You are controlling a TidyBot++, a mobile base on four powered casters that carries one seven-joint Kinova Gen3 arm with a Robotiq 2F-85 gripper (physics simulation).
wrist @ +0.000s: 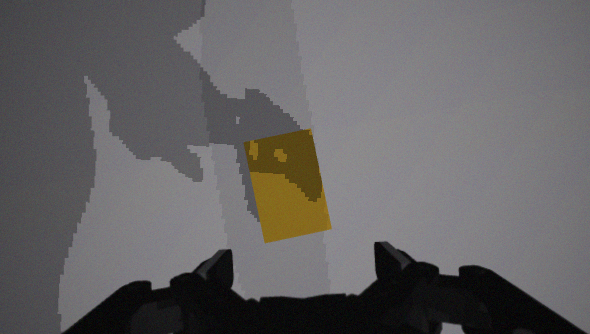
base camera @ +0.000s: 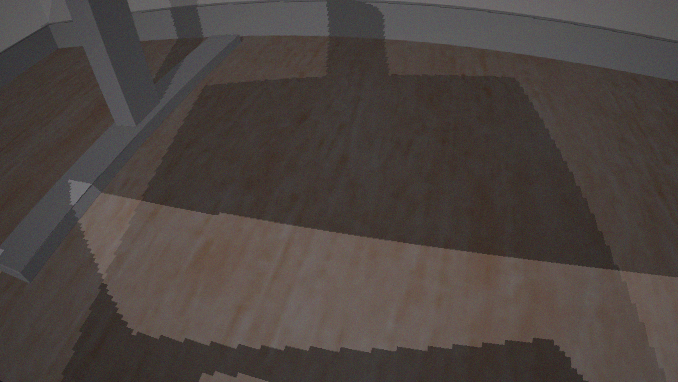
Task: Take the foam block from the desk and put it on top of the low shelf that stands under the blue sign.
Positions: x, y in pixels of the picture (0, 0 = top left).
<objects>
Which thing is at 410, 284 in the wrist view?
My gripper.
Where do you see a grey desk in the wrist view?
452, 137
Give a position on a grey desk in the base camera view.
138, 106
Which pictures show the yellow foam block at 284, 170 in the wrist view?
The wrist view only.
</objects>
